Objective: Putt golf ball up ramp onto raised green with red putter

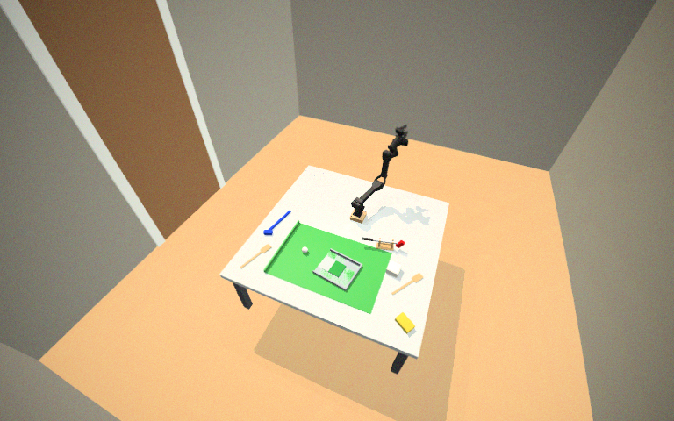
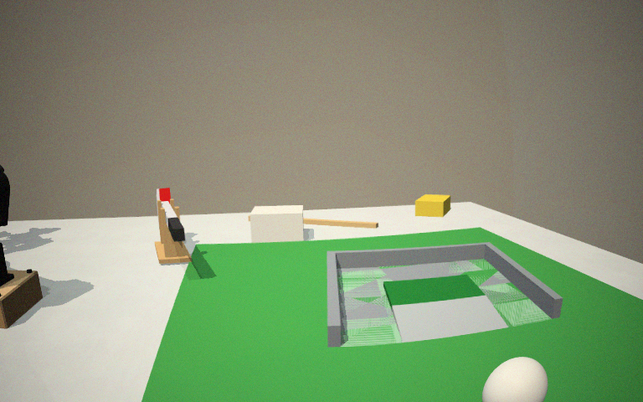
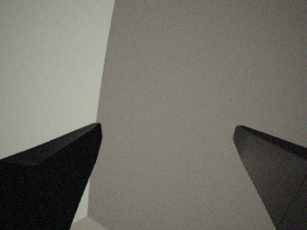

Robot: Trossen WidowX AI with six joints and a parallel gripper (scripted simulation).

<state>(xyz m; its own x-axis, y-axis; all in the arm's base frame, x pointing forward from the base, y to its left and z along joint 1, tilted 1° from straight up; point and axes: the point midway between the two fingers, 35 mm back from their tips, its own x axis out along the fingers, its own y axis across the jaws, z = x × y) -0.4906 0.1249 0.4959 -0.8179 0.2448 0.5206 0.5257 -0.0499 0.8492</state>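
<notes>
Right now the red putter is 700 mm ahead of my gripper tip, 490 mm below it and 160 mm to the left of it. From my gripper tip the other things lie so: golf ball (1010 mm ahead, 520 mm below, 290 mm to the right); white block (850 mm ahead, 520 mm below, 300 mm to the left); wooden stand (700 mm ahead, 510 mm below, 180 mm to the left).
</notes>
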